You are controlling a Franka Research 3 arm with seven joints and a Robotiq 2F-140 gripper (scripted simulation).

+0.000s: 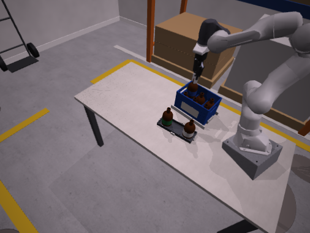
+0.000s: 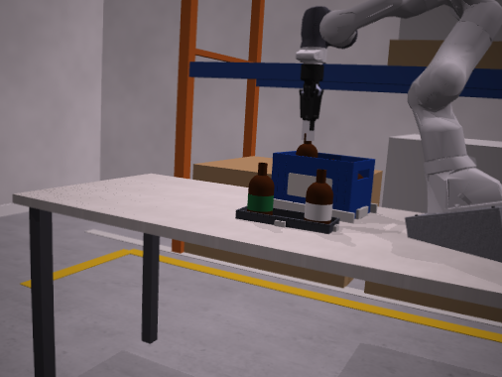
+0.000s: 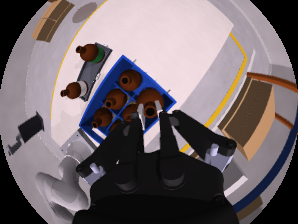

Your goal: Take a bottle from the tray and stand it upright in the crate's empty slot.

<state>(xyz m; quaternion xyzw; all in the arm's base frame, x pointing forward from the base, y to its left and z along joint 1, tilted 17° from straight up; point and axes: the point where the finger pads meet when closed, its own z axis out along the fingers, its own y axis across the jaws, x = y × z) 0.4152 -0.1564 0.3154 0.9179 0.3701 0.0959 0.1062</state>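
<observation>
The blue crate lies 80 mm behind my hand, 60 mm to the left of it and 160 mm below it. The rest, counted from my hand: tray (40 mm behind, 300 mm to the left, 240 mm below).
</observation>
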